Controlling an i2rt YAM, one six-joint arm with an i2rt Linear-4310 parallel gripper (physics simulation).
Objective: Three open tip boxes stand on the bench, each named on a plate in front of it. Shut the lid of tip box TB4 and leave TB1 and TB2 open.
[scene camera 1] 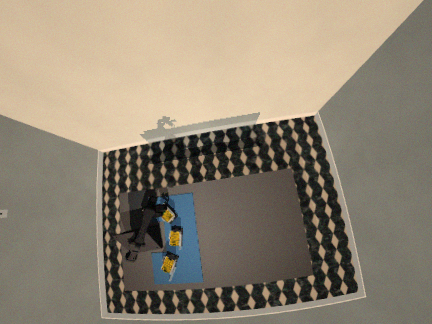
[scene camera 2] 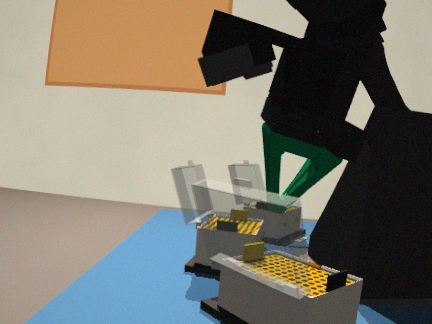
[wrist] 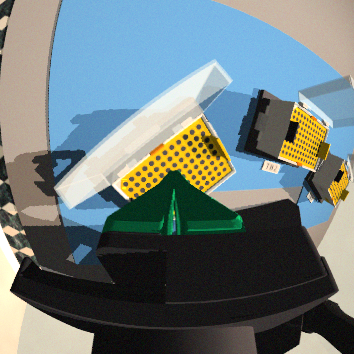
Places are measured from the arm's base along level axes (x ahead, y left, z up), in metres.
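Pixels of known places: gripper, fingertip midpoint: (scene camera 1: pixel 165 212) (scene camera 2: pixel 274 211) (wrist: pixel 173 177).
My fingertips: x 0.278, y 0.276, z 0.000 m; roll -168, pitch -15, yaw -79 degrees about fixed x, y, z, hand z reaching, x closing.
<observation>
For each thing: its top centre in the pictures, then the offset to it from my fingertips. "spot": a spot on its surface instead. Level surfaces: height alone.
- middle box at its top centre: (scene camera 2: pixel 234 215) (wrist: pixel 314 143) (scene camera 1: pixel 173 239) dx +0.055, dy -0.230, dz -0.049 m
- plate at a spot on its surface: (wrist: pixel 270 167) spot: dx -0.013, dy -0.224, dz -0.121 m
- third box at its top centre: (scene camera 2: pixel 274 200) (wrist: pixel 344 187) (scene camera 1: pixel 167 265) dx -0.010, dy -0.452, dz -0.049 m
- blue mat at its surface level: dz -0.124 m
- grey-brown bench at its surface level: dz -0.126 m
My gripper (scene camera 2: pixel 283 202) (wrist: pixel 173 177) is shut and empty, its green fingertips low over the nearest tip box in the wrist view. That box (scene camera 1: pixel 168 216) (scene camera 2: pixel 282 226) (wrist: pixel 190 152) has yellow racks; its clear lid (wrist: pixel 142 132) stands open along the far long side. Its name plate cannot be read. The middle box (scene camera 1: pixel 175 238) (scene camera 2: pixel 209 250) (wrist: pixel 304 135) is open, with a plate (wrist: pixel 270 167) reading TB2. The third box (scene camera 1: pixel 169 264) (scene camera 2: pixel 280 296) (wrist: pixel 336 184) is open too; its plate (wrist: pixel 310 197) is too small to read. Whether the fingertips touch anything is unclear.
The boxes stand in a row on a blue mat (scene camera 1: pixel 190 260) (scene camera 2: pixel 100 280) (wrist: pixel 150 30) on the grey-brown bench (scene camera 1: pixel 250 225). The dark arm (scene camera 1: pixel 145 227) stands beside the row. TB2 and its raised lid (wrist: pixel 325 102) lie to the right of the fingers in the wrist view.
</observation>
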